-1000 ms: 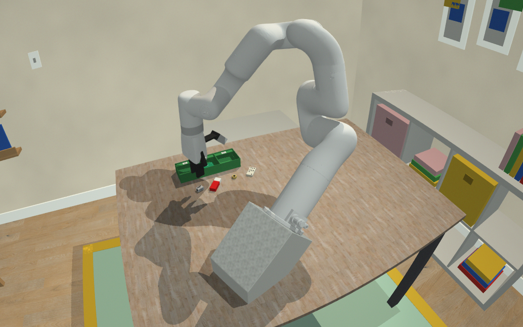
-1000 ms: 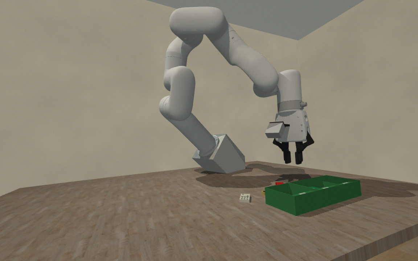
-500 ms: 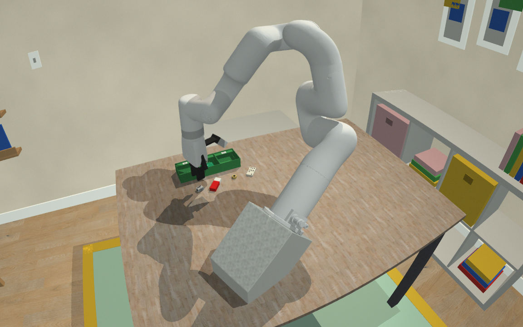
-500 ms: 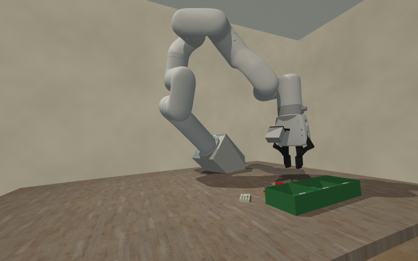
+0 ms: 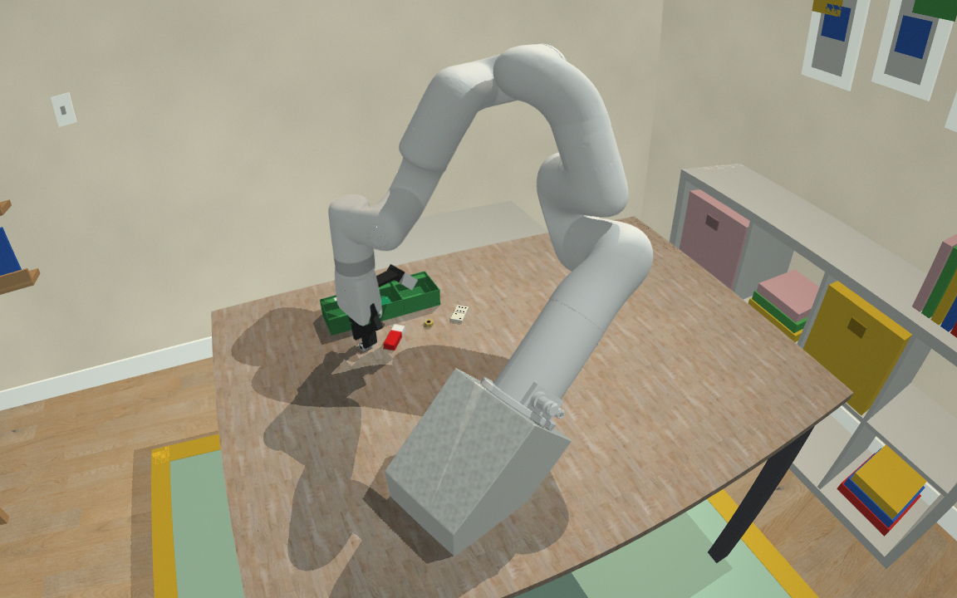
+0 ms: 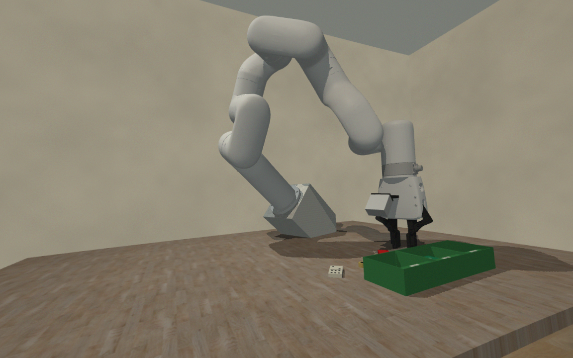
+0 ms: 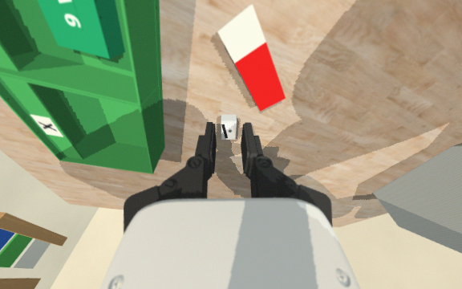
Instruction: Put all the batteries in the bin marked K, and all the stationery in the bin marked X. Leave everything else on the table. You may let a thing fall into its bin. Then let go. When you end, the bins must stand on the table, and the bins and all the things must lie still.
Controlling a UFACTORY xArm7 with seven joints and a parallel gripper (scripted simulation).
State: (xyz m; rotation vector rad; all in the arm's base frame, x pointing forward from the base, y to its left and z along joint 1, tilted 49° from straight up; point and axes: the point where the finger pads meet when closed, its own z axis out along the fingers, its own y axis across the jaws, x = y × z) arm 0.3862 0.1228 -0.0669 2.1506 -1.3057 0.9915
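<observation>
Right now the pencil sharpener is 3 cm below my hand. Also, from my hand: green bin tray: 11 cm ahead, 6 cm to the right, 2 cm below; red-and-white eraser: 7 cm to the right, 3 cm below; green 9 V battery: 11 cm ahead, 7 cm to the right, 2 cm below.
</observation>
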